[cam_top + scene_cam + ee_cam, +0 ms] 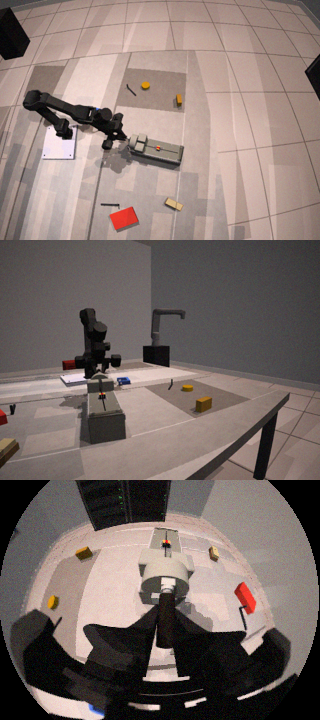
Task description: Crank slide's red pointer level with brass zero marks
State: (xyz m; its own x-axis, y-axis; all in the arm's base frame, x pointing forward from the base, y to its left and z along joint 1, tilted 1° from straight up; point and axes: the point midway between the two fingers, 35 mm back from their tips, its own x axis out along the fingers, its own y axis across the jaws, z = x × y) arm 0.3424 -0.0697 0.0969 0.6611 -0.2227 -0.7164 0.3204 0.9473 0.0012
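Now: gripper tip 2 cm past the dark crank handle, 1 cm to the right of it and 2 cm below it. Also, from my gripper tip: blue block: 20 cm behind, 22 cm to the left, 9 cm below; then bent black rod: 1 cm ahead, 37 cm to the left, 9 cm below; then red pointer: 16 cm ahead, 5 cm to the right, 1 cm below.
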